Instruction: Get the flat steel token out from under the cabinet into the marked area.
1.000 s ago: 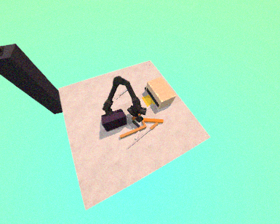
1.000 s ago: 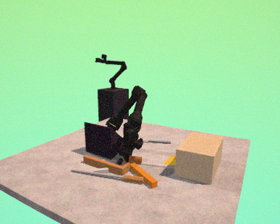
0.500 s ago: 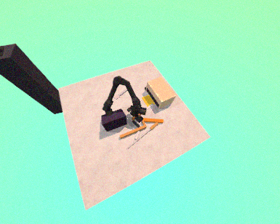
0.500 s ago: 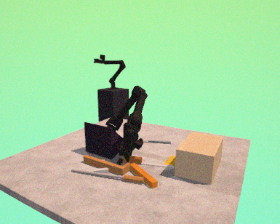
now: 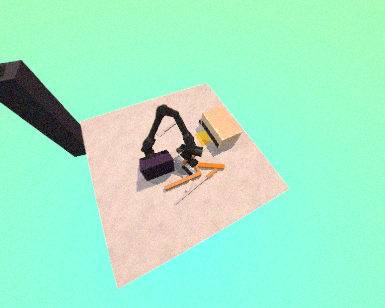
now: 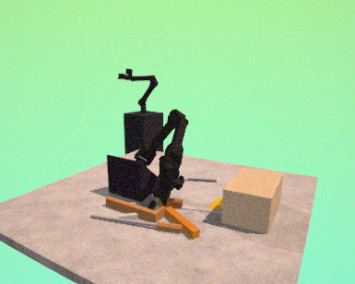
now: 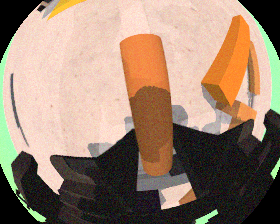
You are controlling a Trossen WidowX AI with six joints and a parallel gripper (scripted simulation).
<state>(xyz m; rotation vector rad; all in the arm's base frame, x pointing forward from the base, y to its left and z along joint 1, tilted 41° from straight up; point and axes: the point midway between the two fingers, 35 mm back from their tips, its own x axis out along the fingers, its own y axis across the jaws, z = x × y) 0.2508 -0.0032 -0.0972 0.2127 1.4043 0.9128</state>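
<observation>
My gripper tip is now 40 mm past the dark-handled tool and 50 mm to the left of it. Also, from my gripper tip: orange bar: 160 mm ahead, 90 mm to the right, 10 mm above.
</observation>
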